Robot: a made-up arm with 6 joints.
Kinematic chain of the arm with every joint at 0, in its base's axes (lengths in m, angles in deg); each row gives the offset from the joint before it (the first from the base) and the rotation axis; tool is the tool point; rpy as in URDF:
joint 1: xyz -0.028 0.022 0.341 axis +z
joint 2: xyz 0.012 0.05 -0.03 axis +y
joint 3: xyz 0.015 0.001 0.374 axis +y
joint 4: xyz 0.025 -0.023 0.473 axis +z
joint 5: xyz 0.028 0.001 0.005 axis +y
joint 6: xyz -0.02 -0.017 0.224 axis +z
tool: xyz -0.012 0.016 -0.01 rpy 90 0 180
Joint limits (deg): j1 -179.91..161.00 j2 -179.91..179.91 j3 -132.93..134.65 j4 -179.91..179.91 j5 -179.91..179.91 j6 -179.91..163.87
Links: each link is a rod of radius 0.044 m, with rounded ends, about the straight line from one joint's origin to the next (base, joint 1, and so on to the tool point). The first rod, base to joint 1, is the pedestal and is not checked.
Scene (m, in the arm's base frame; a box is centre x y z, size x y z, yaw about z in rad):
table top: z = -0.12
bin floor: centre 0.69 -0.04 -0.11 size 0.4 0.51 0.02 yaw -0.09
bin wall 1: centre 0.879 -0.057 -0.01 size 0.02 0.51 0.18 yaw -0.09
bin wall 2: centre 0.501 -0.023 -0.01 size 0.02 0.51 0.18 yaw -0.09
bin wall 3: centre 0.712 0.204 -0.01 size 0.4 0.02 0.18 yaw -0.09
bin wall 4: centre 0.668 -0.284 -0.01 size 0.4 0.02 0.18 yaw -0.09
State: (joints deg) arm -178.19 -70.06 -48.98 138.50 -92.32 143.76
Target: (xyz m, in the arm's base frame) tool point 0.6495 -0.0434 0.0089
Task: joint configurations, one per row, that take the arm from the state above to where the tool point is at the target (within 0.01 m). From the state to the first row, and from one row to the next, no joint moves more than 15 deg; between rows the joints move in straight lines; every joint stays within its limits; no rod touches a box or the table.
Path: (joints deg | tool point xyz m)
1: -164.19 -58.12 -41.21 141.75 -92.26 143.73 | 0.6996 0.2886 0.6384
2: -150.20 -46.19 -33.45 145.00 -92.20 143.71 | 0.5159 0.3896 0.8557
3: -136.20 -34.25 -25.68 148.25 -92.14 143.68 | 0.2879 0.3786 1.0284
4: -122.20 -22.32 -17.92 151.50 -92.08 143.66 | 0.0813 0.2495 1.1389
5: -108.20 -10.38 -10.15 154.75 -92.02 143.63 | -0.0442 0.0316 1.1765
6: -94.21 1.56 -2.38 158.00 -91.96 143.61 | -0.0537 -0.2177 1.1383
7: -80.21 13.49 5.38 161.25 -91.91 143.58 | 0.0528 -0.4311 1.0294
8: -66.21 25.43 13.15 164.50 -91.85 143.55 | 0.2399 -0.5530 0.8622
9: -52.21 37.37 20.92 167.74 -91.79 143.53 | 0.4488 -0.5540 0.6546
10: -38.22 49.30 28.68 170.99 -91.73 143.50 | 0.6153 -0.4406 0.4286
11: -24.22 61.24 36.45 174.24 -91.67 143.48 | 0.6895 -0.2512 0.2062
12: -10.22 73.17 44.21 177.49 -91.61 143.45 | 0.6495 -0.0434 0.0090

